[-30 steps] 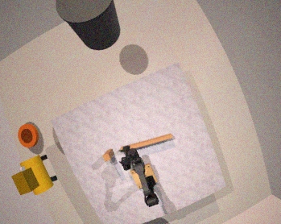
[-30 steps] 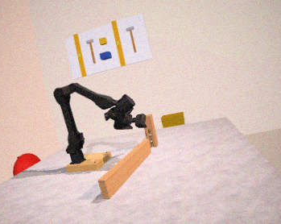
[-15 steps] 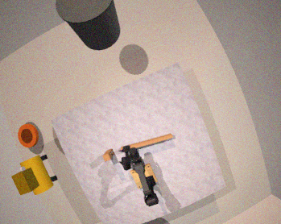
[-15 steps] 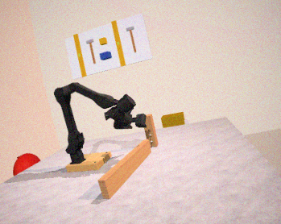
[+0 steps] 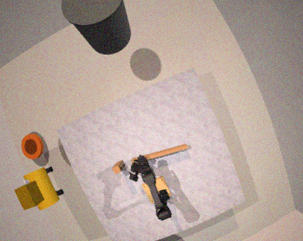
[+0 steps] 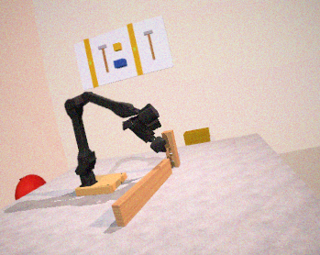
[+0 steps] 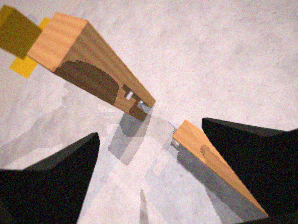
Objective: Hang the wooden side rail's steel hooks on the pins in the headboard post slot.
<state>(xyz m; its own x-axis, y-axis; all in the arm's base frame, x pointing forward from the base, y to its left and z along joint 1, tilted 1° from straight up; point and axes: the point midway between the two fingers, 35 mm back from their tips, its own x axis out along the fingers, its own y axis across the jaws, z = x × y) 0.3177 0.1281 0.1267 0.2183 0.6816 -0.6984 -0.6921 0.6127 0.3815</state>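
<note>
My gripper tip is 10 cm to the right of the wooden headboard post, 4 cm above it and 1 cm short of it.
</note>
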